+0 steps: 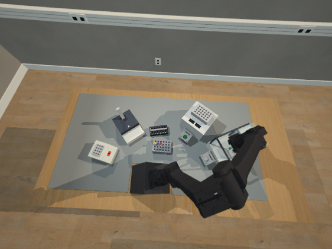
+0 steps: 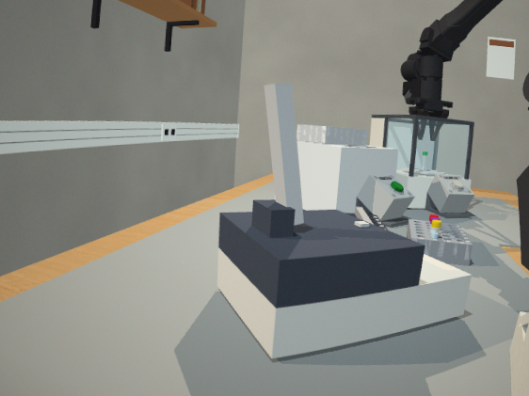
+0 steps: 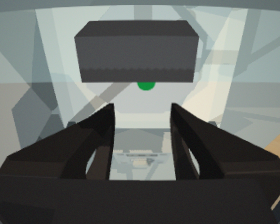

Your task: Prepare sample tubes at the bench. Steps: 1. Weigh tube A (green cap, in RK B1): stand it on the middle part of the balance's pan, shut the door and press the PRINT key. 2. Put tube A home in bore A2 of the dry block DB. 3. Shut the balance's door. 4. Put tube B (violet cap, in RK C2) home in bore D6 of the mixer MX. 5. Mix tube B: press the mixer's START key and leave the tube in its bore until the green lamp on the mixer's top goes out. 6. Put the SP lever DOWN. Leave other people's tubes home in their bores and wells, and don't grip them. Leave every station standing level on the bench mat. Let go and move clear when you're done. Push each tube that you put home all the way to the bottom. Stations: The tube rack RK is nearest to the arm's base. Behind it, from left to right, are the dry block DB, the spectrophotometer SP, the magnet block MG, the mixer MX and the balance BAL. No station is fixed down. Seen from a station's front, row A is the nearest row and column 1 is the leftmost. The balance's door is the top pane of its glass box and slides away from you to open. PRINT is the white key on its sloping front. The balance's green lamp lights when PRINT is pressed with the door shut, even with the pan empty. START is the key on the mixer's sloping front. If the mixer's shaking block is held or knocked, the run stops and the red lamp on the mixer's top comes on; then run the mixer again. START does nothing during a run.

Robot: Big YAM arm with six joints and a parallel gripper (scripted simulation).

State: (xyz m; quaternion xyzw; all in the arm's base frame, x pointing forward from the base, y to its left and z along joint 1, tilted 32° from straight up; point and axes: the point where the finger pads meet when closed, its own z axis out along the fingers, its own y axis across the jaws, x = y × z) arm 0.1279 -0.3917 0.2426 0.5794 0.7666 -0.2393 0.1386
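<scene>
Right now my hand is 3 cm short of the balance door, 8 cm to the left of it and 5 cm below it. The rest, counted from my hand: eight-sided pan 9 cm below; then print key 4 cm behind, 14 cm to the left, 10 cm below; then mixer block 24 cm ahead, 13 cm to the left, 1 cm below.
</scene>
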